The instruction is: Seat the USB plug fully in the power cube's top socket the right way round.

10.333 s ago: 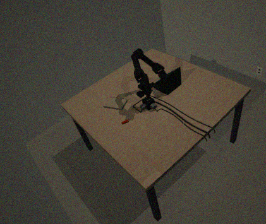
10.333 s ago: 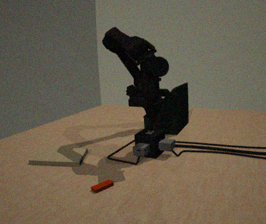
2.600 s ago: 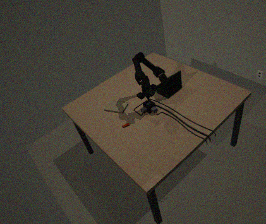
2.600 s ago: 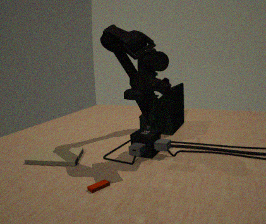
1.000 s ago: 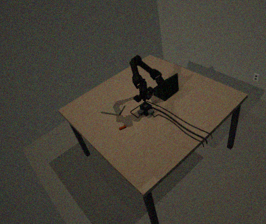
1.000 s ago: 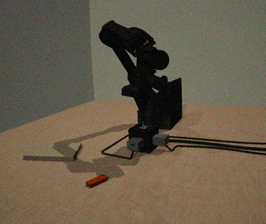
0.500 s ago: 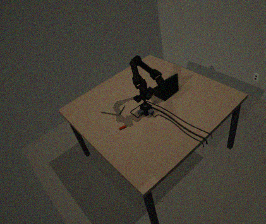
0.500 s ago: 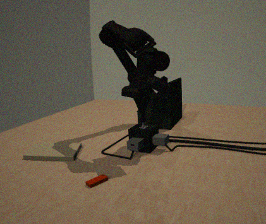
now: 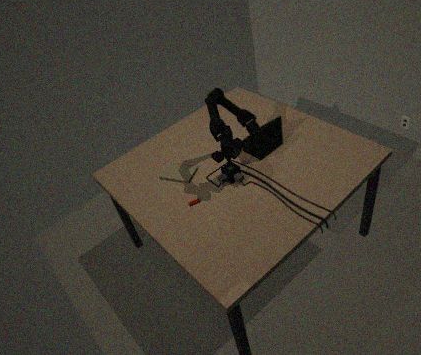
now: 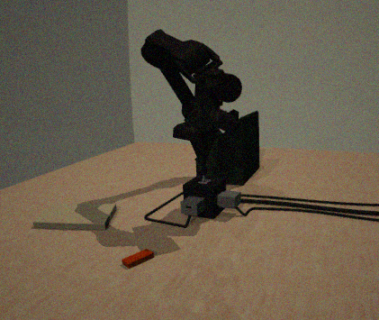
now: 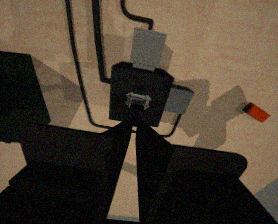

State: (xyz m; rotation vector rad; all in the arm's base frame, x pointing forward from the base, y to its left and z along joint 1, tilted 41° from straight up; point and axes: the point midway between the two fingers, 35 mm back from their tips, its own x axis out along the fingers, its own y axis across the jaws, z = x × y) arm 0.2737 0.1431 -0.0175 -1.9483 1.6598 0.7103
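My gripper tip is now 20 mm above the USB plug. The rest, counted from my gripper tip: orange block: 270 mm ahead, 110 mm below, 20 mm to the left.
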